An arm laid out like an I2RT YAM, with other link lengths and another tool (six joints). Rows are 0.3 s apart.
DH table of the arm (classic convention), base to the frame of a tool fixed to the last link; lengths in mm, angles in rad. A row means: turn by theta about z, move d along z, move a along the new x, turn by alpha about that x. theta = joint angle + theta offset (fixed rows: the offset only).
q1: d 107.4  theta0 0  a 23.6  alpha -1.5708
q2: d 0  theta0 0  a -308.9  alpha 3.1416
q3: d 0  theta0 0.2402  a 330.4  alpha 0
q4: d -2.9  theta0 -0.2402  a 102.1  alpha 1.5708
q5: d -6.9  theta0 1.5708  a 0  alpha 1.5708
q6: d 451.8  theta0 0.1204  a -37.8  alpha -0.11
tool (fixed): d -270.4  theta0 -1.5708  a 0  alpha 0
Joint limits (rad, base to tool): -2.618..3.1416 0..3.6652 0..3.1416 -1.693..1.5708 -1.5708..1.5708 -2.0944..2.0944
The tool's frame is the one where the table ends.
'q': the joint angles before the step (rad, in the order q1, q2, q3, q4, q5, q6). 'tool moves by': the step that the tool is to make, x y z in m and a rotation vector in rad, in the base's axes. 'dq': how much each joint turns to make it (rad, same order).
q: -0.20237 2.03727 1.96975 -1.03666 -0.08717 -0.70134
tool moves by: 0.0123 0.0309 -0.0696 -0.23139 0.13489 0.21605
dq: 0.10457 0.15331 0.08764 -0.03275 0.18236 -0.20290
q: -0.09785 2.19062 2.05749 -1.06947 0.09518 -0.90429
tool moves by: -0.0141 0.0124 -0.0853 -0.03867 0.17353 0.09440
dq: 0.02822 0.13392 0.00001 -0.02708 0.03204 -0.07897
